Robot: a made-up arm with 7 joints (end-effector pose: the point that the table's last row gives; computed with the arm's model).
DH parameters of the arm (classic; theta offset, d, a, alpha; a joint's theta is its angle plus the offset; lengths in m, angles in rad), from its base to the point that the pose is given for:
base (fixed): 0 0 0 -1.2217
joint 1: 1.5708 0 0 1.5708
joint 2: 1.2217 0 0 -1.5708
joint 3: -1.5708 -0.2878 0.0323 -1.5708
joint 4: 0 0 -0.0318 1.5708
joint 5: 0 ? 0 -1.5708
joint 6: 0 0 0 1.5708
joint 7: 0 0 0 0
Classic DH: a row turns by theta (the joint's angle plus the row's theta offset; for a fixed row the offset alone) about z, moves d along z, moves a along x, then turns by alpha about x.
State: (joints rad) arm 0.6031 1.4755 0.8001 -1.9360 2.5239 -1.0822 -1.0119
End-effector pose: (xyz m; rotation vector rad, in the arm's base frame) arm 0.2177 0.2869 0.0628 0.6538 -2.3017 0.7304
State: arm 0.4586 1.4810 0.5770 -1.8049 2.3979 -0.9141 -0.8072
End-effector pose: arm 0.2381 0.3099 0.0309 0.4683 -2.2686 0.6402
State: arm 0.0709 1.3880 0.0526 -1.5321 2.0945 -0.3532 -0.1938
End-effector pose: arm 0.2817 0.3340 -0.0639 -0.2151 -1.8445 0.5923
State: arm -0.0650 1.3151 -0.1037 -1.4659 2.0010 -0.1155 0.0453
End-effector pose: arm 0.3027 0.3215 -0.0988 -0.4812 -1.5624 0.6572
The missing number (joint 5, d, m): -0.2629
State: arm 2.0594 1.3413 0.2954 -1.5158 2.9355 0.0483 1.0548
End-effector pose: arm -0.2298 0.3734 -0.0720 0.4367 -0.7225 2.8895
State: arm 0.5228 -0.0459 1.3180 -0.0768 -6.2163 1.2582 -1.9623
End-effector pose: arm -0.2539 -0.0280 -0.4902 -1.2996 0.1657 -0.0438
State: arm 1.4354 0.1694 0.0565 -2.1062 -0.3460 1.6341 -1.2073
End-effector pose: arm -0.1422 0.0852 -0.2841 -0.0741 1.1772 -0.8597
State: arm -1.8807 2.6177 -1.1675 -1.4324 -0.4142 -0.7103 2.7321
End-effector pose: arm -0.0586 0.3819 0.2455 -0.2746 -1.9941 0.2376
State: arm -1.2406 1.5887 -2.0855 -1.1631 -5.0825 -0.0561 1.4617
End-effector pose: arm 0.2912 0.3855 -0.1104 0.0041 -0.9371 0.7508
